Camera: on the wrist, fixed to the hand. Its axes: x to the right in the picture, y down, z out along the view.
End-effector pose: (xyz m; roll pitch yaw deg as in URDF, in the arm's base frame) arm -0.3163 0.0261 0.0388 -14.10 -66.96 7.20
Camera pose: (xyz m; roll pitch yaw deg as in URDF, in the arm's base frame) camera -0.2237 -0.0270 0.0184 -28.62 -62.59 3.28
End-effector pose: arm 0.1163 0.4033 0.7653 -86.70 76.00 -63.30
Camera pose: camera 0.0425 0.3237 0.7597 -122.27 74.85 -81.38
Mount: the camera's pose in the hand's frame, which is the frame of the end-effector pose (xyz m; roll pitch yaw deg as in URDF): 0.0146 -0.0413 -0.0995 -18.09 4.62 -0.70
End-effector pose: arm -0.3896 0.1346 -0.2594 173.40 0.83 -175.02
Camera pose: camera -0.4009 0.0809 -0.1655 155.31 -3.68 -173.79
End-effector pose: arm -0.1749 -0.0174 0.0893 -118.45 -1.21 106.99
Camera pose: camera -0.1138 0.0147 0.1733 -136.34 -4.02 103.25
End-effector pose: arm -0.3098 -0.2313 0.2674 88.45 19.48 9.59
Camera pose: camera -0.3271 -0.1345 0.2211 72.05 20.24 14.49
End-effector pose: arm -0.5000 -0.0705 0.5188 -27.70 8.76 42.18
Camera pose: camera -0.4415 -0.1292 0.4485 -46.28 12.51 39.35
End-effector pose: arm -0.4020 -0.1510 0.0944 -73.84 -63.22 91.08
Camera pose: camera -0.2949 -0.1531 0.1128 -83.02 -62.24 81.09
